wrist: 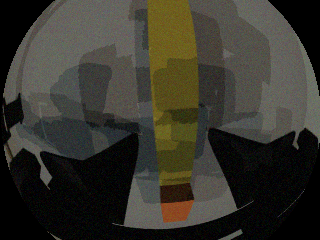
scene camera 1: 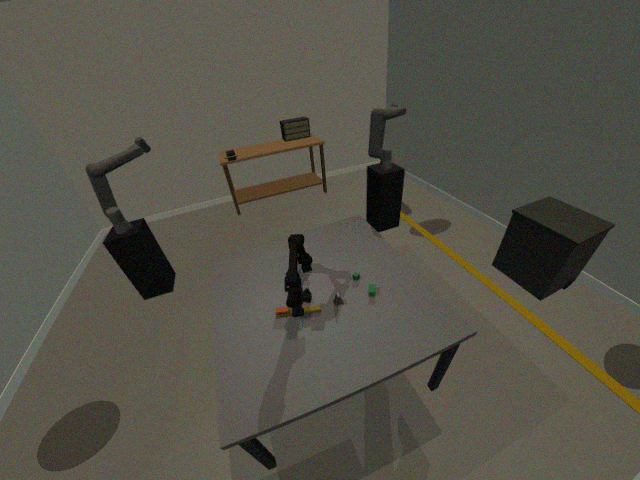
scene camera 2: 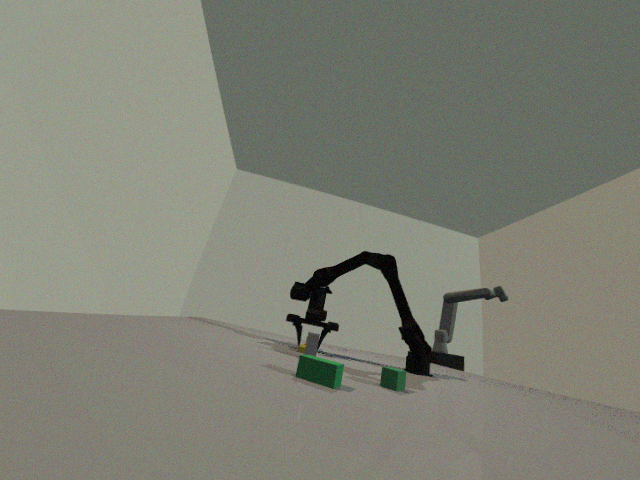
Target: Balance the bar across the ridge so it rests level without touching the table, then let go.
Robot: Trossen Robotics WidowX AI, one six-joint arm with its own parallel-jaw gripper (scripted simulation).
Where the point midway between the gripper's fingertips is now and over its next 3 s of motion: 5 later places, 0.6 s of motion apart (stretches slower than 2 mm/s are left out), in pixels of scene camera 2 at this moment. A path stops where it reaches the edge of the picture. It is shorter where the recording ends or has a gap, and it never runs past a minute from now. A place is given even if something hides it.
My gripper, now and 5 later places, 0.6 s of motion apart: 308, 347; 308, 338; 311, 326; 313, 316; 309, 313; 308, 312
